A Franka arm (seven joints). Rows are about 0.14 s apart.
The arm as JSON. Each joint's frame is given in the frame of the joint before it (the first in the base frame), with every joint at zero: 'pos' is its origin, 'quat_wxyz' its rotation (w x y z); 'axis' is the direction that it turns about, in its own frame. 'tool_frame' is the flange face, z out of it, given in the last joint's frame.
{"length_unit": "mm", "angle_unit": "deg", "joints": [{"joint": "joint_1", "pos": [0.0, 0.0, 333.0], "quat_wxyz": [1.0, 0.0, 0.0, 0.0], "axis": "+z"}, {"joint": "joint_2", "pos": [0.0, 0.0, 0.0], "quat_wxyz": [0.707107, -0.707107, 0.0, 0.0], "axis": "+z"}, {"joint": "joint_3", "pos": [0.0, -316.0, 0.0], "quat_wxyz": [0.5, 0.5, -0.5, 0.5], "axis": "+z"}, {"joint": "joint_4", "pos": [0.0, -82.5, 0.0], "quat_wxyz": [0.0, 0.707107, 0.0, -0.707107], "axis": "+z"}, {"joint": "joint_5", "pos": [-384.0, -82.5, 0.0], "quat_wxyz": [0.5, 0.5, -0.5, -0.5], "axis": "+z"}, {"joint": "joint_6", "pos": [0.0, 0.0, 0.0], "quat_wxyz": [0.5, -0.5, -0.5, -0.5], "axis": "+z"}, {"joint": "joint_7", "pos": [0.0, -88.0, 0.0], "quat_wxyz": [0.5, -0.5, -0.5, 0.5], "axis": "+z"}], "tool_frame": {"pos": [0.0, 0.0, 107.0], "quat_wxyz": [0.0, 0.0, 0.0, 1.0]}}
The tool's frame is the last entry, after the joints.
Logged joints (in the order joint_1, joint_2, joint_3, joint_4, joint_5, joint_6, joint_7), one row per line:
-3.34 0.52 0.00 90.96 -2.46 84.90 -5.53
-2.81 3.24 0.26 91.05 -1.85 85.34 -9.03
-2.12 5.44 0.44 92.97 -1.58 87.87 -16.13
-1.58 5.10 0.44 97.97 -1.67 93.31 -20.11
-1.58 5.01 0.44 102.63 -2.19 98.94 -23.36
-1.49 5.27 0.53 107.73 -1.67 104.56 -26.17
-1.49 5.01 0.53 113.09 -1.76 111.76 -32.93
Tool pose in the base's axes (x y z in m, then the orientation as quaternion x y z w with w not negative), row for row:
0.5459 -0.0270 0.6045 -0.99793 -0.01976 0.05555 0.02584
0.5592 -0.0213 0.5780 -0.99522 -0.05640 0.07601 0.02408
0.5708 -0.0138 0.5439 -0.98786 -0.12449 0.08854 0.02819
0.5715 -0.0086 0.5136 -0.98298 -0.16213 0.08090 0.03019
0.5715 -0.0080 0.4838 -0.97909 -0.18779 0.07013 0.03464
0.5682 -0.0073 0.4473 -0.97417 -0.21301 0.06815 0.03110
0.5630 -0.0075 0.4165 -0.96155 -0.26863 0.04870 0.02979
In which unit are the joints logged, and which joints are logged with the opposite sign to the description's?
The joints are logged in degrees. Opposite sign: joint_4, joint_5.
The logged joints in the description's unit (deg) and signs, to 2 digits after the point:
-3.34 0.52 0.00 -90.96 2.46 84.90 -5.53
-2.81 3.24 0.26 -91.05 1.85 85.34 -9.03
-2.12 5.44 0.44 -92.97 1.58 87.87 -16.13
-1.58 5.10 0.44 -97.97 1.67 93.31 -20.11
-1.58 5.01 0.44 -102.63 2.19 98.94 -23.36
-1.49 5.27 0.53 -107.73 1.67 104.56 -26.17
-1.49 5.01 0.53 -113.09 1.76 111.76 -32.93

